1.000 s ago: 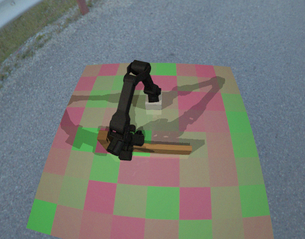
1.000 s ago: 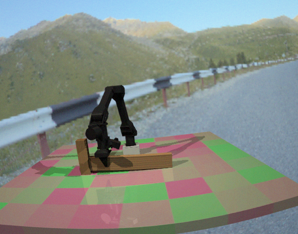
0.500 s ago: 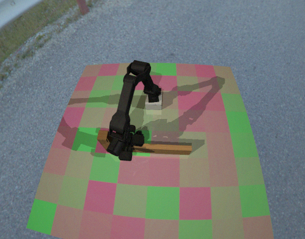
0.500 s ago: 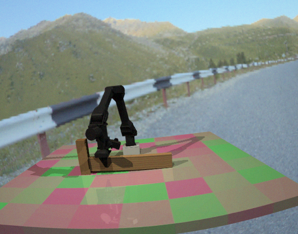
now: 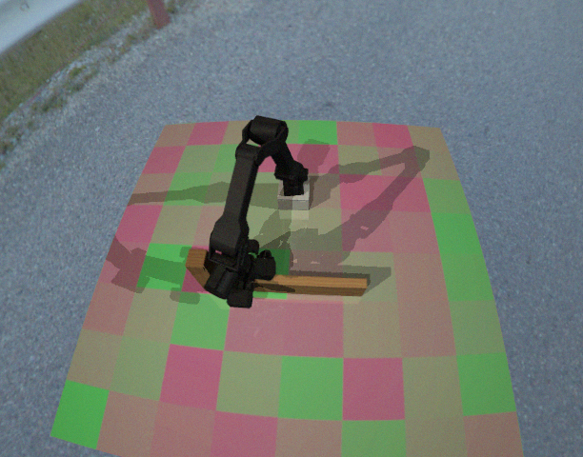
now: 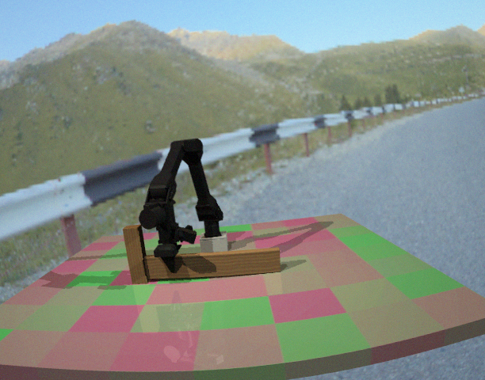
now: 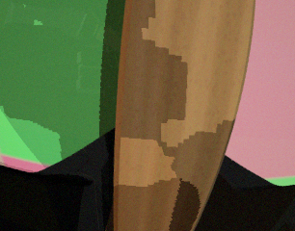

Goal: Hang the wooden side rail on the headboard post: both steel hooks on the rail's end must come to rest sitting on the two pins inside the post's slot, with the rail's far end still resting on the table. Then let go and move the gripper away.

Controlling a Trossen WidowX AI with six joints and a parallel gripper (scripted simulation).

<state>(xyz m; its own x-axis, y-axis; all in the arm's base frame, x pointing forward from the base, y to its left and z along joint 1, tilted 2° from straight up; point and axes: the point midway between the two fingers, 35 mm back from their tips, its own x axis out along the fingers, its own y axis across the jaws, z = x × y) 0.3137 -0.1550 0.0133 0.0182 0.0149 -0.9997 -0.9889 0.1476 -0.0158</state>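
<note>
Now: the headboard post 11 cm to the right of my gripper tip, 5 cm above it and 2 cm behind it.
</note>
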